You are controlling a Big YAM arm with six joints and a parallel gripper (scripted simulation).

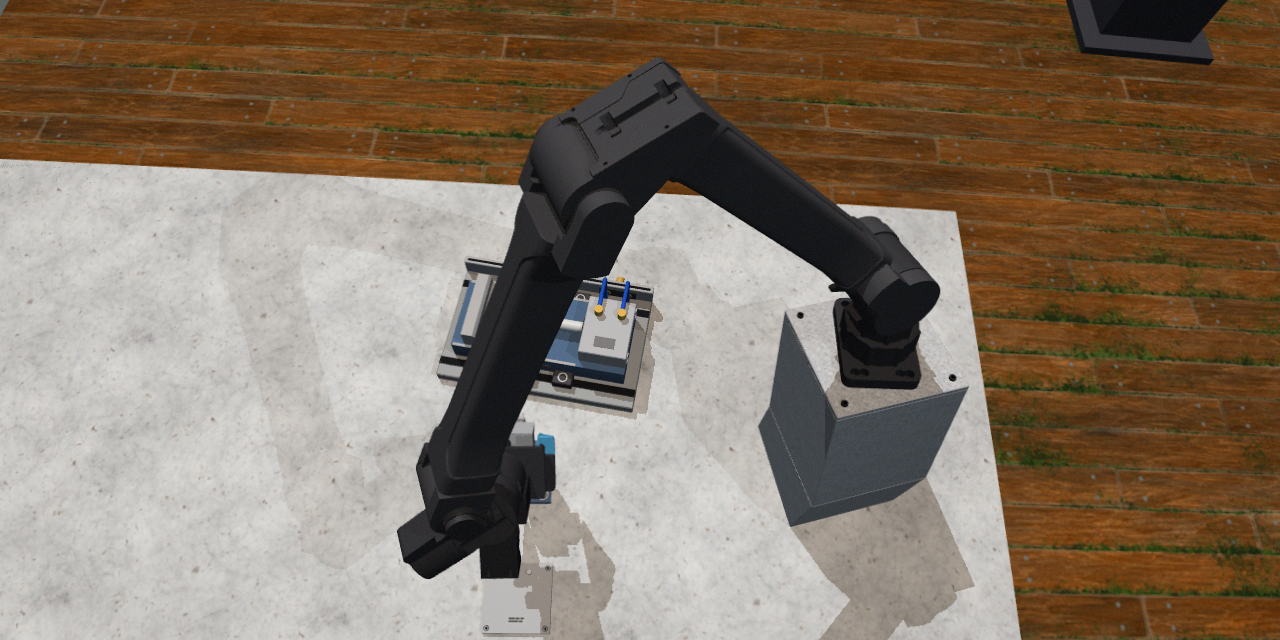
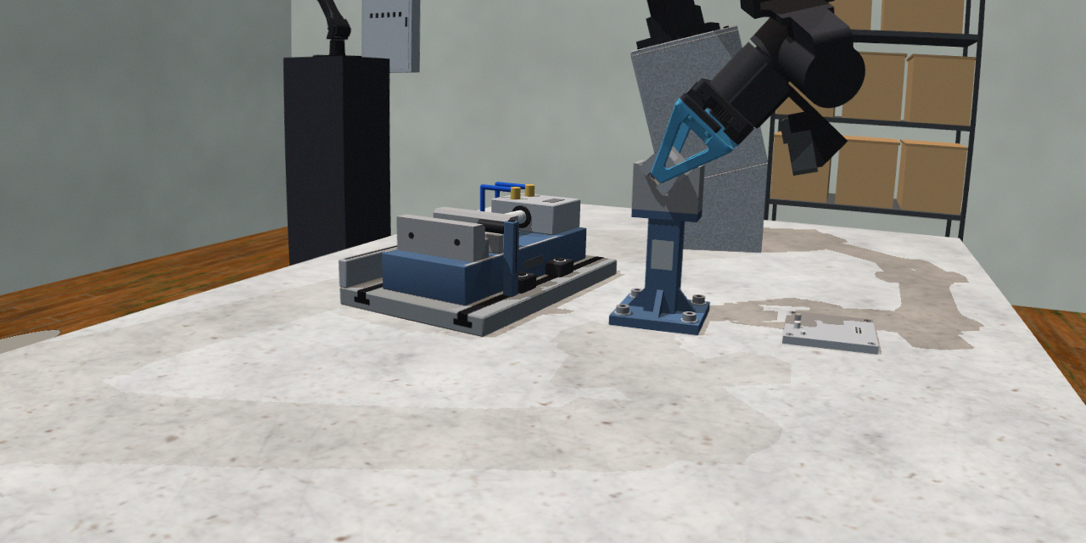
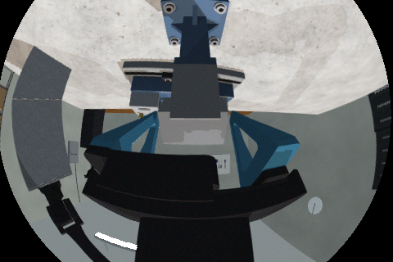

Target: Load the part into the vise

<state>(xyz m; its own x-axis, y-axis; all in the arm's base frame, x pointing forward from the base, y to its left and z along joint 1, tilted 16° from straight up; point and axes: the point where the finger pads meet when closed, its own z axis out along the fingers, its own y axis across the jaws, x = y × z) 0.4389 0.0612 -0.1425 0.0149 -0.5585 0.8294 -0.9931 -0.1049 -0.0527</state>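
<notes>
The grey part is 1 cm to the right of my hand. From my hand the other things lie so: V-block post: 10 cm below; then work stop: 17 cm to the right, 7 cm below, 6 cm ahead; then blue work-stop post: 14 cm to the right, 10 cm below, 6 cm ahead.
</notes>
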